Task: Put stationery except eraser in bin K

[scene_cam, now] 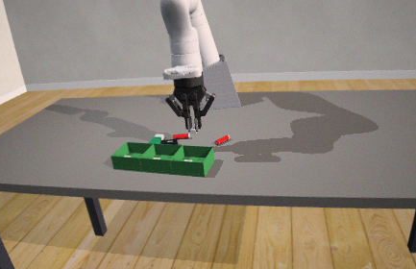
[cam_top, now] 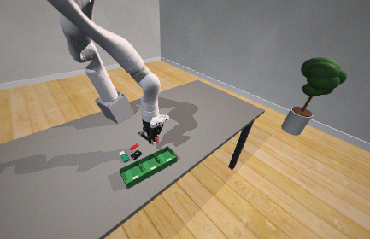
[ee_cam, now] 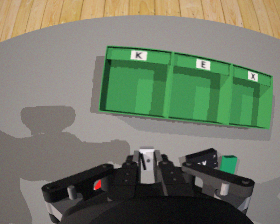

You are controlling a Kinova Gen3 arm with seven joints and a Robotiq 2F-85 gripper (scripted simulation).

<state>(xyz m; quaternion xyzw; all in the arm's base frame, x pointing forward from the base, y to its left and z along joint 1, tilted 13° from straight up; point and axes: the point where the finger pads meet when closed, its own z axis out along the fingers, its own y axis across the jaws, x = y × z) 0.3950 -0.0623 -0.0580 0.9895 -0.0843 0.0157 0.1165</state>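
My hand is 6 cm short of the green bin, 8 cm to the left of it and 6 cm above it. From my hand the other things lie so: grey-white item 1 cm below; then green-and-white eraser 9 cm behind, 12 cm to the right, 8 cm below; then black item 4 cm behind, 9 cm to the right, 7 cm below.
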